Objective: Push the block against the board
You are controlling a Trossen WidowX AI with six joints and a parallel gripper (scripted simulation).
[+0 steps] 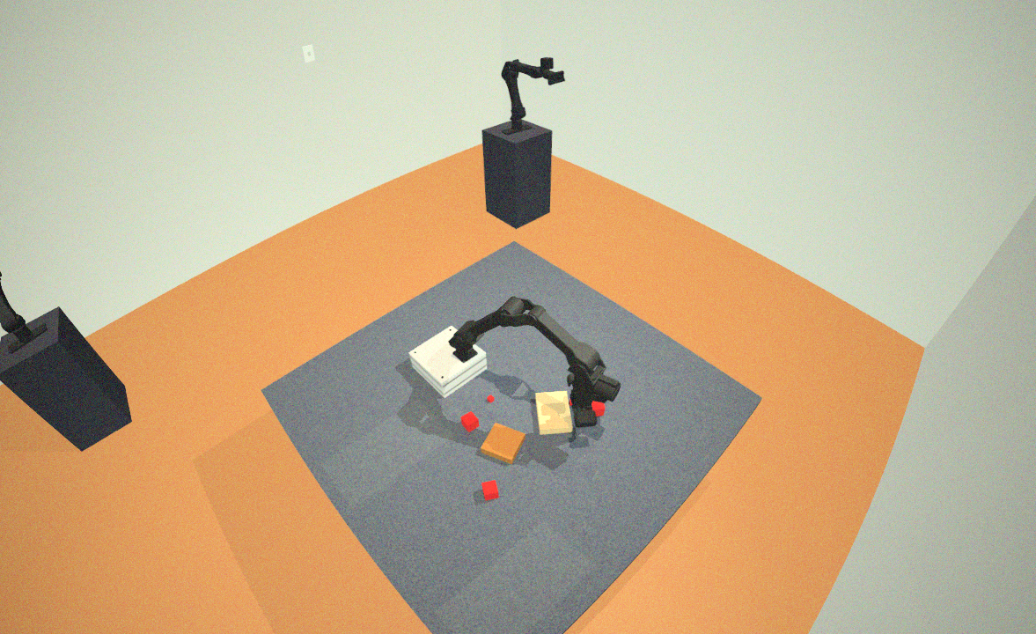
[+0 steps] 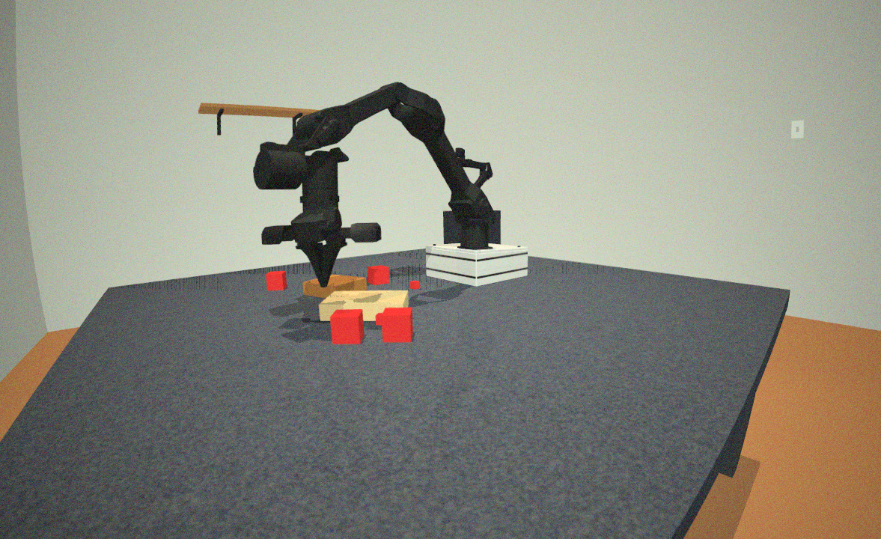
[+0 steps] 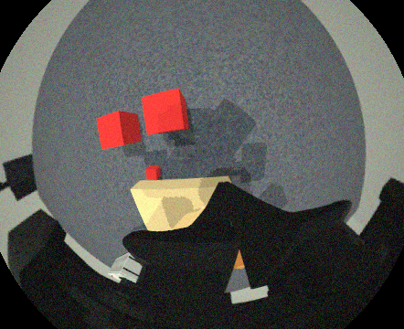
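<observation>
Now: the cream board 90 mm behind my gripper tip, 50 mm below it and 20 mm to the right of it. Also, from my gripper tip: square block: 220 mm to the right, 110 mm behind, 50 mm below.
</observation>
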